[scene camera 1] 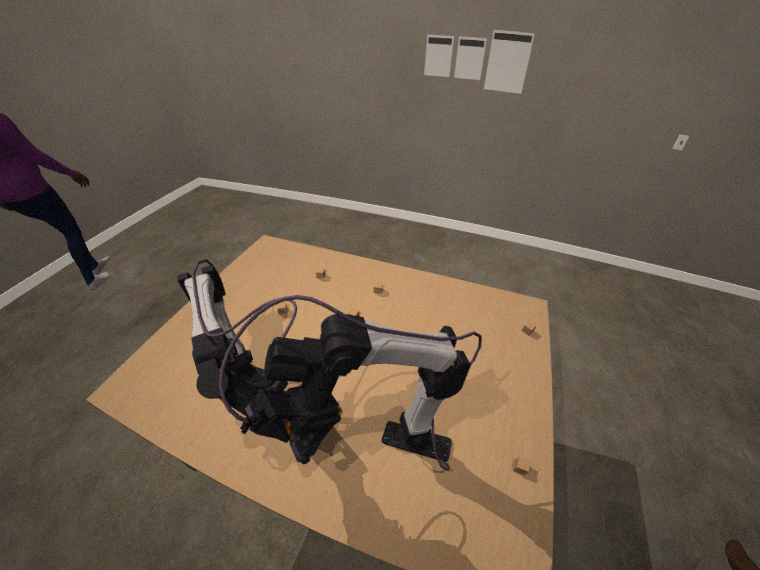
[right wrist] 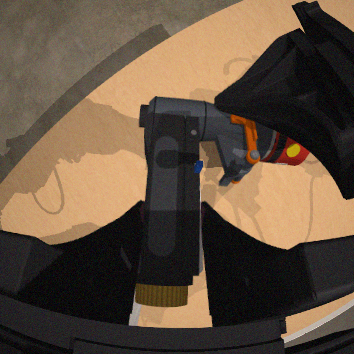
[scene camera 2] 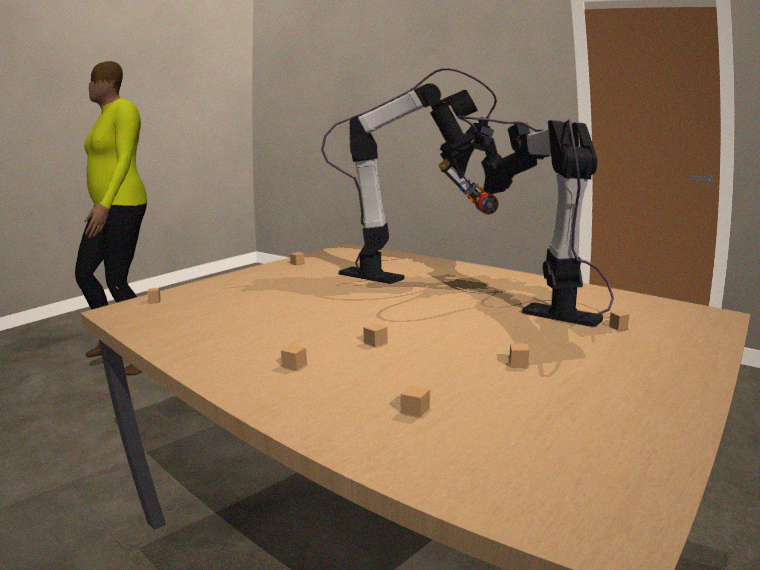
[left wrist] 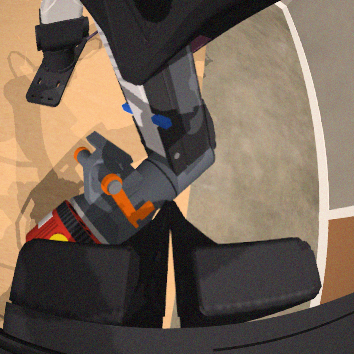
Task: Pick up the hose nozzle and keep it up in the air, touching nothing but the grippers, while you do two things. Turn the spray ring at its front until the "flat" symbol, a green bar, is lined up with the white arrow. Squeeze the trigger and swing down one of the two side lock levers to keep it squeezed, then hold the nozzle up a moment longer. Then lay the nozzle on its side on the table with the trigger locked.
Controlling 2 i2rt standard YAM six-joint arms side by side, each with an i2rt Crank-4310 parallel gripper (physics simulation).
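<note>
The hose nozzle is up in the air, its handle clamped in my right gripper, which is shut on it. Its red spray ring shows a yellow dot; the green bar and white arrow do not show. The trigger stands away from the handle. An orange lock lever lies along the body, pointing toward the handle. My left gripper is shut with nothing between its tips, close beside the nozzle body. In the right wrist view it hides part of the ring.
Several small wooden cubes lie on the table. The two arms cross close together above it. A person in purple and one in yellow-green stand beyond the table.
</note>
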